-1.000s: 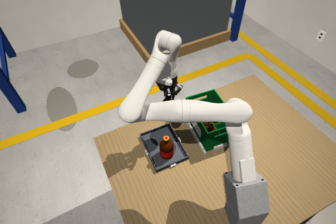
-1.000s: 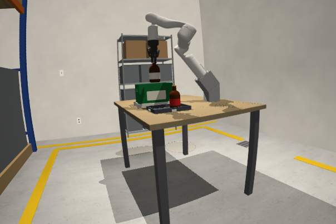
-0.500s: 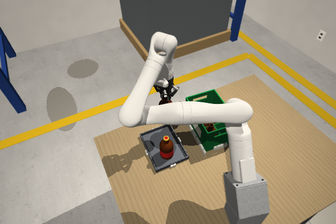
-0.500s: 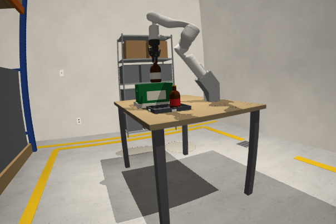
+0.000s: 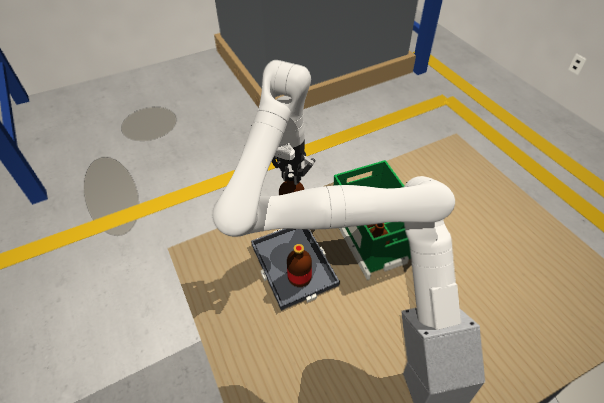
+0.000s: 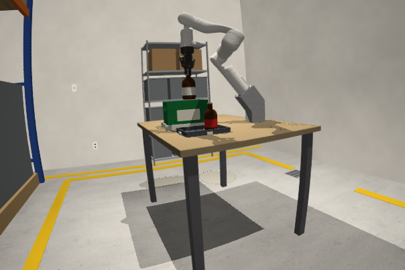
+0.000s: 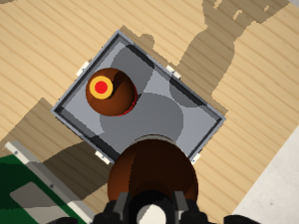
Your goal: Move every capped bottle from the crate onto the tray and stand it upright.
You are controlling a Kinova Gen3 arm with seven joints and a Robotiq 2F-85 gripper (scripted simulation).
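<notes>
My hand is 11 cm past the brown bottle, 2 cm to the right of it and 25 cm above it. The rest, counted from my hand: green crate (2 cm behind, 27 cm to the right, 25 cm below); then grey tray (6 cm behind, 2 cm to the left, 32 cm below).
</notes>
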